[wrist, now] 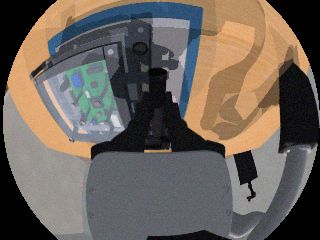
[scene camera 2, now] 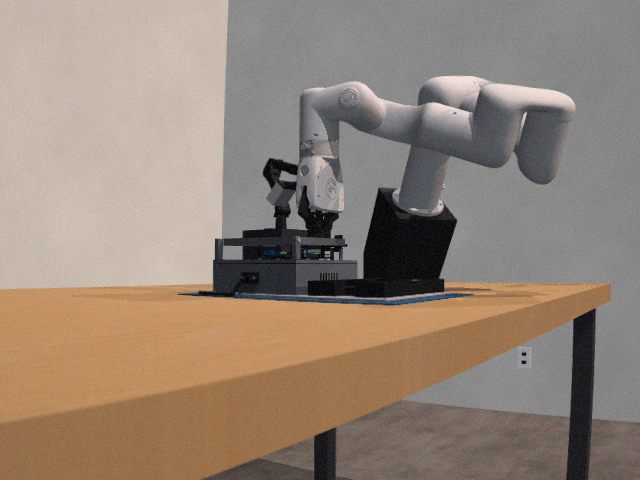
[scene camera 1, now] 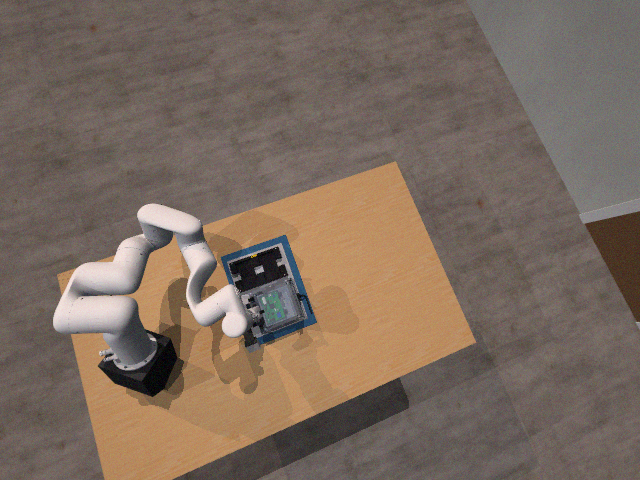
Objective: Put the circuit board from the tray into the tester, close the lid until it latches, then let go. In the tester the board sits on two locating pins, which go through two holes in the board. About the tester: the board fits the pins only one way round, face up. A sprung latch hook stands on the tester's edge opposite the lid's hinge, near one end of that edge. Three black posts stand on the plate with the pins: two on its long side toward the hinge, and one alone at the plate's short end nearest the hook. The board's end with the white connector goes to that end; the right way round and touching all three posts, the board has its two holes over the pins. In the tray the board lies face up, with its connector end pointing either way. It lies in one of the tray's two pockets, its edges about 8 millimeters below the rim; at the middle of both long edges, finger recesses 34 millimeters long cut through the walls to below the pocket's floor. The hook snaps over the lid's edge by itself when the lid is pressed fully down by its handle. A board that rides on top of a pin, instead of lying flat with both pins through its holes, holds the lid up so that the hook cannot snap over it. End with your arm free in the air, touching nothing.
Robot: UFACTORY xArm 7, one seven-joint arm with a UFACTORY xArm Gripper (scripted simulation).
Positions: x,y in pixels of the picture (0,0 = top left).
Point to a clear lid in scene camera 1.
278,302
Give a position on a clear lid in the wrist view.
86,94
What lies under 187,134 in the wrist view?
My gripper.
